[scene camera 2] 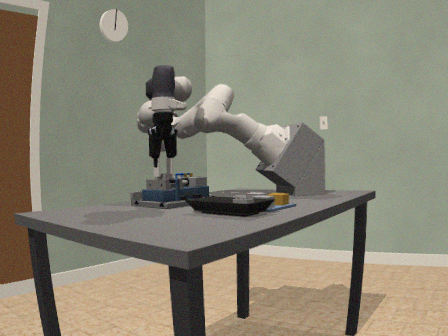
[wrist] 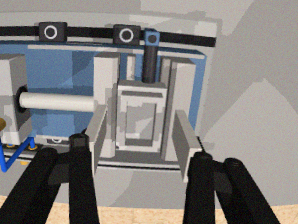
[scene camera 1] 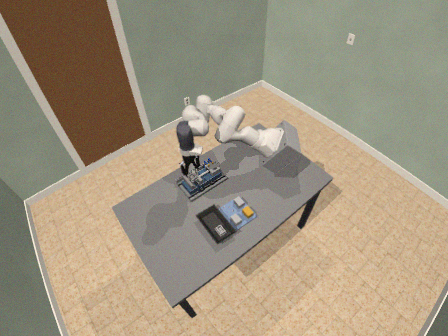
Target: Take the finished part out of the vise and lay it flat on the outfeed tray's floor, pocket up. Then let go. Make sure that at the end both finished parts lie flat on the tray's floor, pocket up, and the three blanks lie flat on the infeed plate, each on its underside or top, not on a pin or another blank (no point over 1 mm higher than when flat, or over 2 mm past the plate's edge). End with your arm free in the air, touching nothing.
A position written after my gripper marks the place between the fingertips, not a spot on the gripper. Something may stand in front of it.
I see my gripper (scene camera 2: 163, 176) and a finished part (wrist: 142, 130).
My gripper also shows in the wrist view (wrist: 140, 121).
